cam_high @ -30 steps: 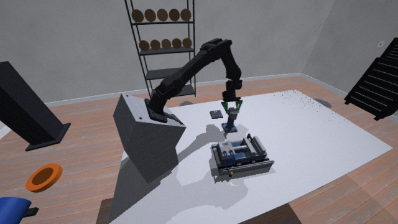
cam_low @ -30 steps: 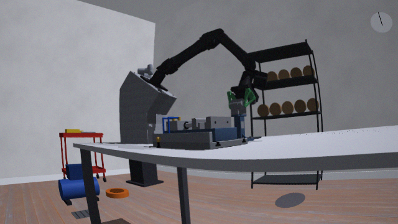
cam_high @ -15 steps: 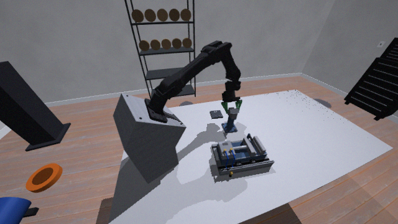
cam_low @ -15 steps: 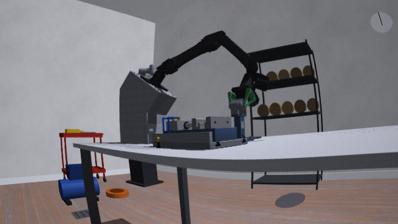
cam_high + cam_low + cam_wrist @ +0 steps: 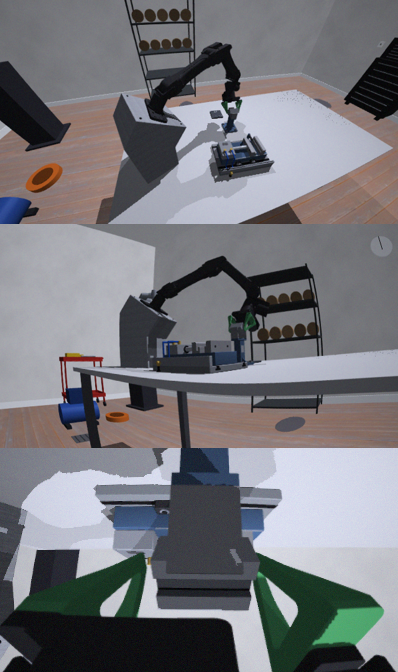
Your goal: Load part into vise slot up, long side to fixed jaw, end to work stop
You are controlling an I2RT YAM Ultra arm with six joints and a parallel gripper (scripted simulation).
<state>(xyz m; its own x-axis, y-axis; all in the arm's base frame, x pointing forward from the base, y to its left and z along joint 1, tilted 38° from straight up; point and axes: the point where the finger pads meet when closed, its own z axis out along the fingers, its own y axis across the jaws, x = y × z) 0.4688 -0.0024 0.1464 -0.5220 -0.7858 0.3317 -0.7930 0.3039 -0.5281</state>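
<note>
My hand is 1 cm below the part. Also, from my hand: cylinder rod (21 cm to the right, 8 cm behind, 7 cm below); work stop (18 cm to the right, 6 cm below, 1 cm ahead); moving jaw (22 cm to the right, 8 cm below, 3 cm behind).
</note>
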